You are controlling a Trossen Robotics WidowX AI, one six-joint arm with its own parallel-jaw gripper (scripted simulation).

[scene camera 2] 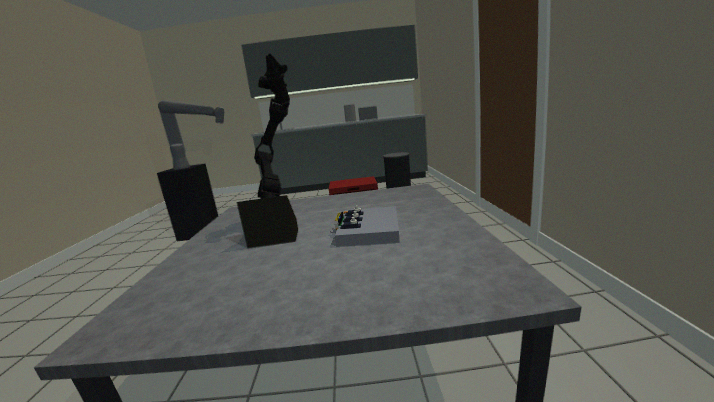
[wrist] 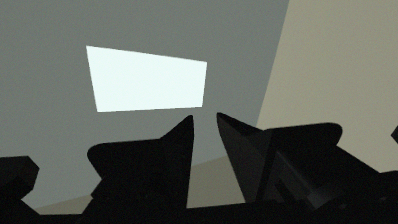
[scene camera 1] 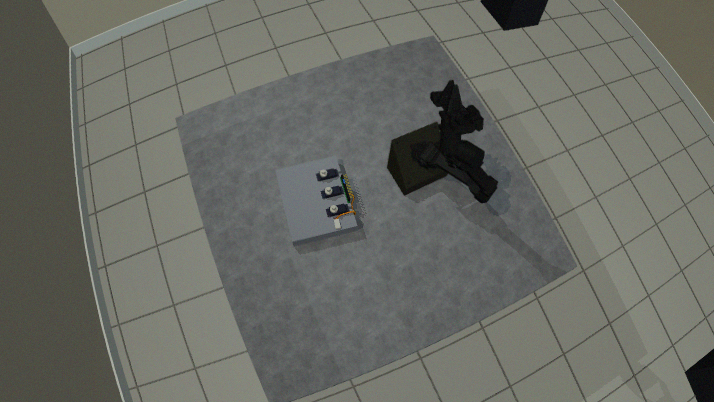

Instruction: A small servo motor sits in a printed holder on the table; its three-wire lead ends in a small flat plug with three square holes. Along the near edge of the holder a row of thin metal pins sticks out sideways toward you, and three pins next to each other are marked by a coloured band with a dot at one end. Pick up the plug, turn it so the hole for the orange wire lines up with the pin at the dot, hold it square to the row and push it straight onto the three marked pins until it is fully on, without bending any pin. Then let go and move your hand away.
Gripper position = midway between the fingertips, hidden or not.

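Observation:
Visible: a grey printed holder (scene camera 1: 305, 209). Also visible: my gripper (scene camera 1: 453, 82), which the wrist view shows too (wrist: 204, 118).

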